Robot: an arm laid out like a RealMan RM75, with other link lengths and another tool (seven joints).
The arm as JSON. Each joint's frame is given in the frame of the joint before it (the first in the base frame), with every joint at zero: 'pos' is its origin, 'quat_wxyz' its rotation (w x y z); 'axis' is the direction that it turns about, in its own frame. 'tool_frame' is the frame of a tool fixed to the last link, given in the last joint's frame.
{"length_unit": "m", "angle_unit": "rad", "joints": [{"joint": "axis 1", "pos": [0.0, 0.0, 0.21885], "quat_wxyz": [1.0, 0.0, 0.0, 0.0], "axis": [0.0, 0.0, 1.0]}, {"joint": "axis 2", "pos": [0.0, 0.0, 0.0], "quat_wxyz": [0.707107, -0.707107, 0.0, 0.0], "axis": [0.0, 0.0, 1.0]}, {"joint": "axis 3", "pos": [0.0, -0.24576, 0.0], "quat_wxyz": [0.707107, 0.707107, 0.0, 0.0], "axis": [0.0, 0.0, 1.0]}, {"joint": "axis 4", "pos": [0.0, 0.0, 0.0], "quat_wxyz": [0.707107, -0.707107, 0.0, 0.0], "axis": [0.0, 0.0, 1.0]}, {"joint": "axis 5", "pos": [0.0, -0.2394, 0.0], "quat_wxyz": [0.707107, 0.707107, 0.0, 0.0], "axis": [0.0, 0.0, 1.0]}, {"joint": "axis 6", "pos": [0.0, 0.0, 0.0], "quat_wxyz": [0.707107, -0.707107, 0.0, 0.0], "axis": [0.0, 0.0, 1.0]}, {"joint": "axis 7", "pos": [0.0, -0.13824, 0.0], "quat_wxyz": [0.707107, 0.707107, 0.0, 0.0], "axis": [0.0, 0.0, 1.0]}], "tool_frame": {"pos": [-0.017, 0.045, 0.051], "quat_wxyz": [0.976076, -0.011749, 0.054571, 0.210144]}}
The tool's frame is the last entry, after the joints.
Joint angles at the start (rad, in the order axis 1, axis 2, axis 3, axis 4, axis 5, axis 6, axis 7): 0.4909 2.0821 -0.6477 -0.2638 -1.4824 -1.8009 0.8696
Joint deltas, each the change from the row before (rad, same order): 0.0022 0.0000 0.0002 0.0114 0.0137 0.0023 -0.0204; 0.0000 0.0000 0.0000 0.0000 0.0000 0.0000 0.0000; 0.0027 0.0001 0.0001 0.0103 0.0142 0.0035 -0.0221; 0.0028 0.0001 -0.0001 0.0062 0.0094 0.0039 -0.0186; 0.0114 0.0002 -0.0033 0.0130 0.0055 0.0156 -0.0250; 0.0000 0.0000 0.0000 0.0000 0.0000 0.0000 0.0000; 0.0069 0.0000 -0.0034 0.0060 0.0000 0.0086 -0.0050; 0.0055 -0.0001 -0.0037 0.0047 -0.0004 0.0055 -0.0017; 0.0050 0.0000 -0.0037 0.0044 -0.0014 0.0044 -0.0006; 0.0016 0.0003 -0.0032 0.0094 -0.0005 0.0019 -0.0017; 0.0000 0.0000 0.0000 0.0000 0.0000 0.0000 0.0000
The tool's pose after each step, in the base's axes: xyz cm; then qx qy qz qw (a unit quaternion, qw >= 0). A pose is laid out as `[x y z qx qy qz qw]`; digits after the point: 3 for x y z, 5 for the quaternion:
[19.300 28.889 -3.863 -0.80932 0.27716 0.50895 0.09568]
[19.300 28.889 -3.863 -0.80932 0.27716 0.50895 0.09568]
[19.266 29.023 -3.922 -0.80748 0.27245 0.51257 0.10496]
[19.231 29.156 -3.990 -0.80703 0.26775 0.51412 0.11262]
[19.054 29.488 -4.382 -0.80912 0.26364 0.51135 0.11976]
[19.054 29.488 -4.382 -0.80912 0.26364 0.51135 0.11976]
[18.928 29.652 -4.608 -0.81056 0.26393 0.50894 0.11961]
[18.814 29.748 -4.781 -0.81176 0.26452 0.50711 0.11796]
[18.703 29.809 -4.952 -0.81301 0.26530 0.50527 0.11550]
[18.680 29.727 -5.158 -0.81267 0.26842 0.50476 0.11284]
[18.680 29.727 -5.158 -0.81267 0.26842 0.50476 0.11284]

